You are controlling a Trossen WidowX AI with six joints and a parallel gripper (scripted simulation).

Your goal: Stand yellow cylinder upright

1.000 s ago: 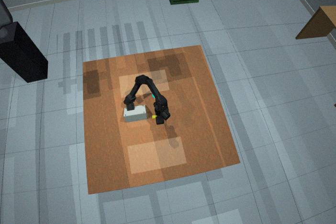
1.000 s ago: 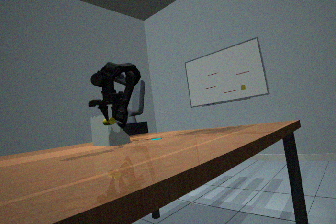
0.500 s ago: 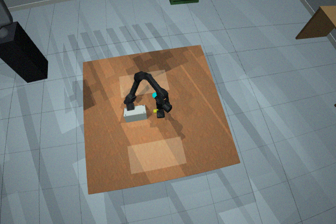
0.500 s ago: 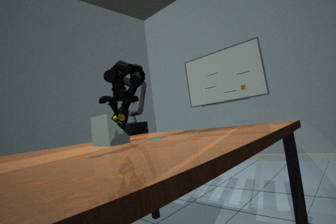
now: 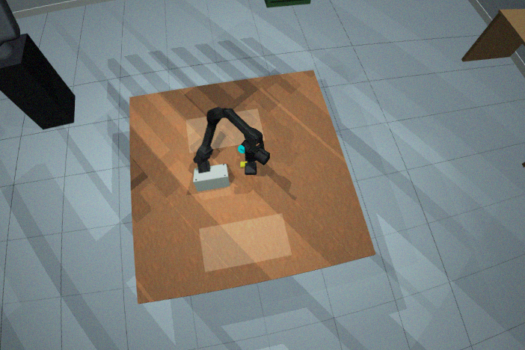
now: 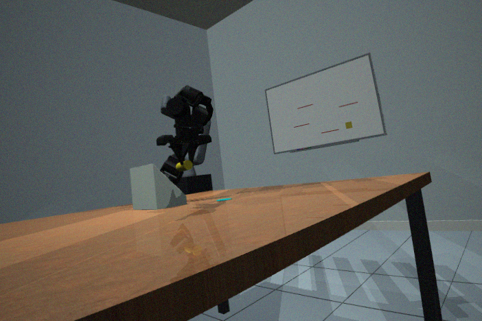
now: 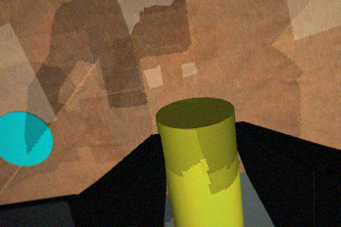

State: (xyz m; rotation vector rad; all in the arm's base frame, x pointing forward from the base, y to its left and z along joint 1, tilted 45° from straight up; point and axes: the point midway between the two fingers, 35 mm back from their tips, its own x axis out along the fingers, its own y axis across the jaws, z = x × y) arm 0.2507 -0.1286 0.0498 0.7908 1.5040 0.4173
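Now: gripper tip 17 cm to the right of the cyan circle, 14 cm above it and 1 cm past it. From my gripper tip the other things lie so: yellow cylinder: 2 cm behind.
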